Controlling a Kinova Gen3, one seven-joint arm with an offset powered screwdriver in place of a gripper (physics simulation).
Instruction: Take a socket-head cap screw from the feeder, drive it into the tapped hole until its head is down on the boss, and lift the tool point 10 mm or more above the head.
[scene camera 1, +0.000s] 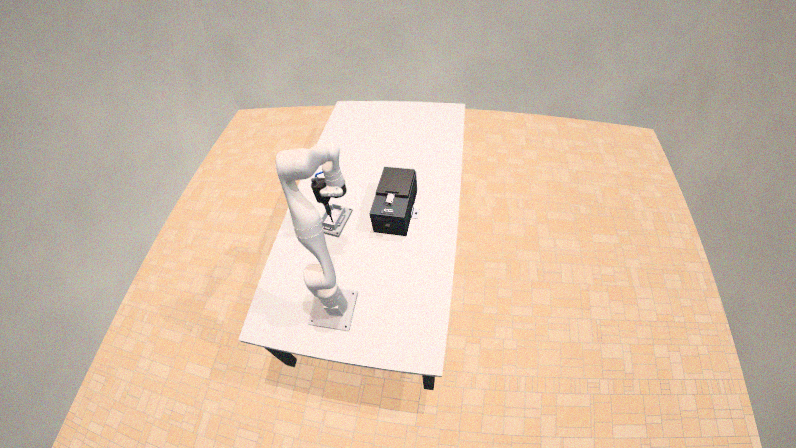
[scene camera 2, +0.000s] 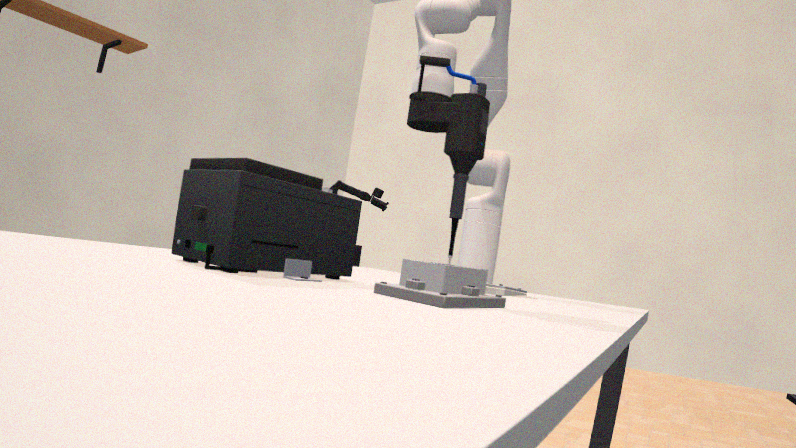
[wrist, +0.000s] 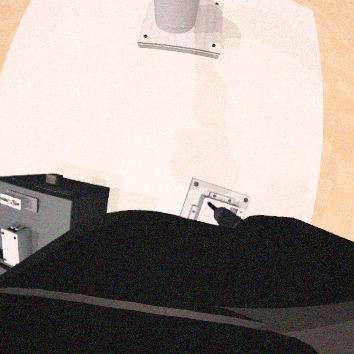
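Note:
My screwdriver (scene camera 1: 331, 220) (scene camera 2: 450, 256) (wrist: 209, 204) points down, its black bit over the grey block. A tiny pale screw (scene camera 2: 450, 259) shows at the bit's end in scene camera 2, upright, at the level of the block's top; whether it is in the hole is too small to tell. The grey block (scene camera 2: 434, 274) sits on a fixture plate (scene camera 1: 337, 233) (scene camera 2: 406, 294) (wrist: 188, 201). The tapped hole and boss cannot be made out. The black feeder (scene camera 1: 396, 180) (scene camera 2: 295, 225) (wrist: 89, 206) stands beside the fixture, away from the tool.
The white table (scene camera 1: 398, 267) (scene camera 2: 278, 356) (wrist: 115, 105) carries the arm's base plate (scene camera 1: 349, 318) (wrist: 180, 44). A thin black arm (scene camera 2: 353, 192) juts from the feeder towards the tool. A small grey bracket (scene camera 2: 298, 268) stands at the feeder's foot.

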